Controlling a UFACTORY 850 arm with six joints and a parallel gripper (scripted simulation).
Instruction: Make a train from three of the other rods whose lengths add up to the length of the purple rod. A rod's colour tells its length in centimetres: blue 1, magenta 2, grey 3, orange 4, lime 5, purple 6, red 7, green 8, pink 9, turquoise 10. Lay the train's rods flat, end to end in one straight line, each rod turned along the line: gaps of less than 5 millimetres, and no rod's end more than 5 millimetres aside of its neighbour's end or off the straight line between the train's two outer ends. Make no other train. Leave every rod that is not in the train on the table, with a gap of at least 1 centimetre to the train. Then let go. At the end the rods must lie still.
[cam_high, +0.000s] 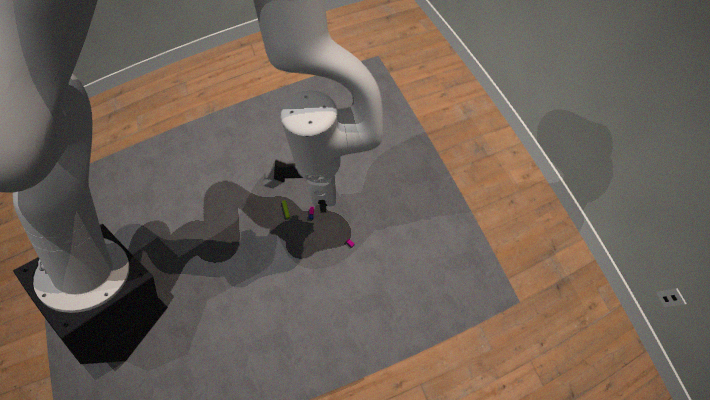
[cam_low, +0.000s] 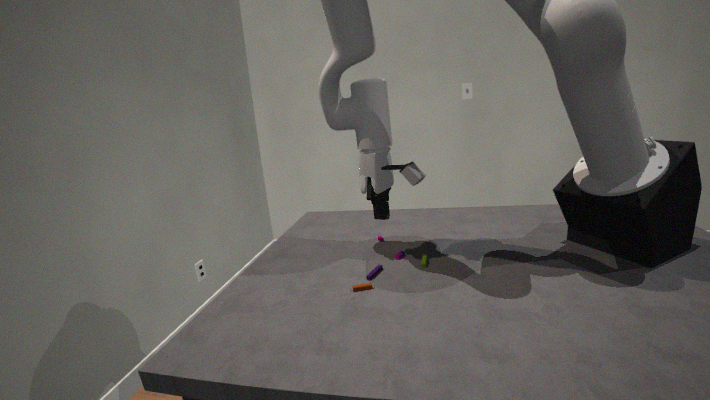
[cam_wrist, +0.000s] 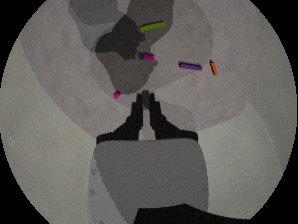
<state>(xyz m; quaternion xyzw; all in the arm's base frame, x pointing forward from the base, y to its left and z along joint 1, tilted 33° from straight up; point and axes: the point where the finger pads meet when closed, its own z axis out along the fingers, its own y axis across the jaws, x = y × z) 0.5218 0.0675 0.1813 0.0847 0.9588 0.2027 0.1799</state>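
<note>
Now: hand 5 cm past the blue rod and 11 cm above it. The rest, counted from my hand: grey rod (2 cm below); lime rod (11 cm behind, 3 cm to the left, 11 cm below); purple rod (2 cm behind, 11 cm to the left, 11 cm below).
</note>
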